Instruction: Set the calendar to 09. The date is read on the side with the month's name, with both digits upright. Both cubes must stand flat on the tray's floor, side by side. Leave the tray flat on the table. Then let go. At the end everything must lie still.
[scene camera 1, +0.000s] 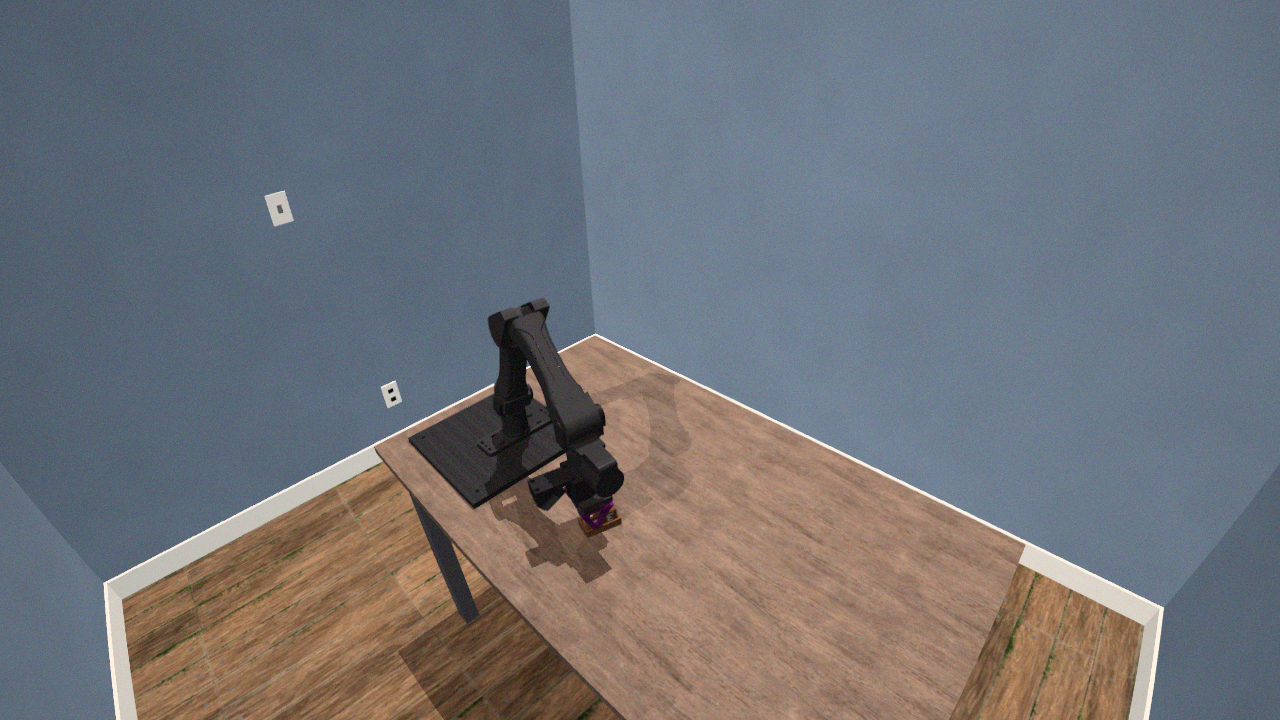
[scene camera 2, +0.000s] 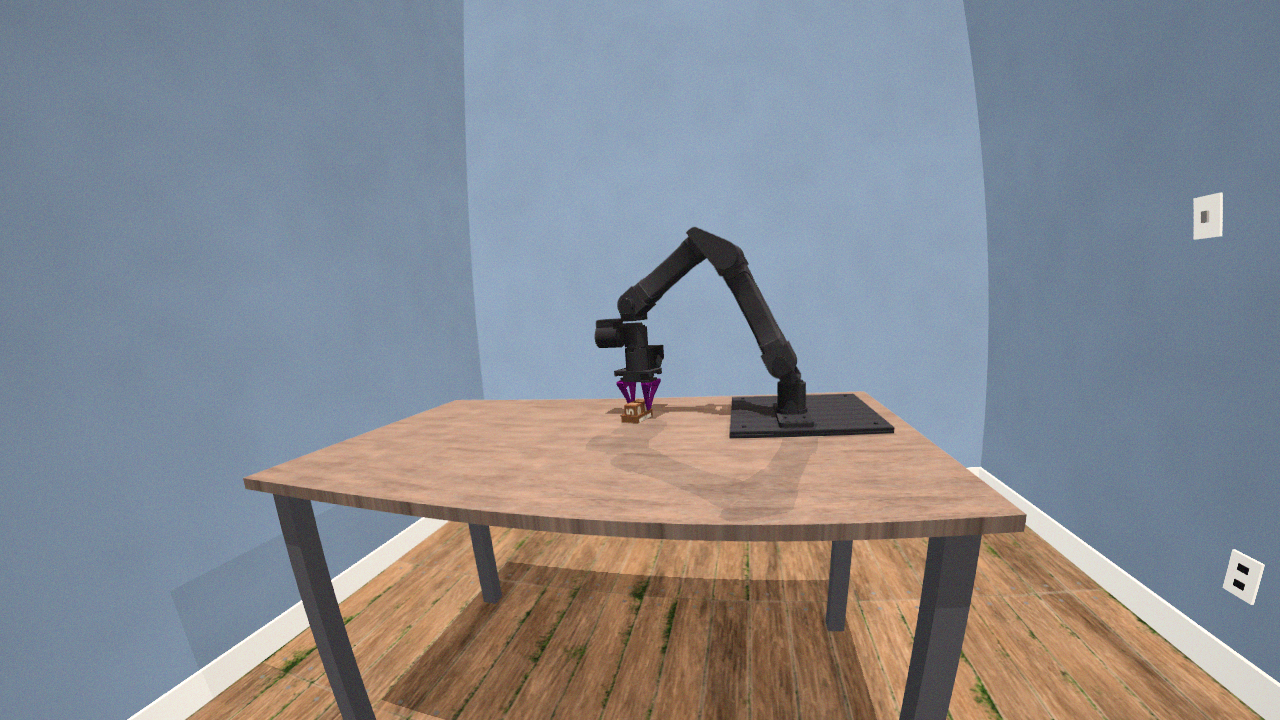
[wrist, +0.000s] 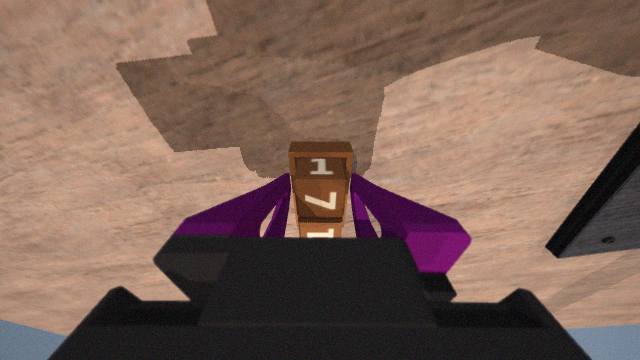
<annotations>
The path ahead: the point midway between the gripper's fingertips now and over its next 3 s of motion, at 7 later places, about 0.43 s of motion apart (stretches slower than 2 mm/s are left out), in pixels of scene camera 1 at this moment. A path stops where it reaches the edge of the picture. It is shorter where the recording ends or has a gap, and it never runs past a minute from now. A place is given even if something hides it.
My gripper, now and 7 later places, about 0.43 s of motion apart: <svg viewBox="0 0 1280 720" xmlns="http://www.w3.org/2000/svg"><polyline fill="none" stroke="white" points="591,520 591,512 589,490 587,485 602,482 618,475 635,467 650,459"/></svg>
</annotations>
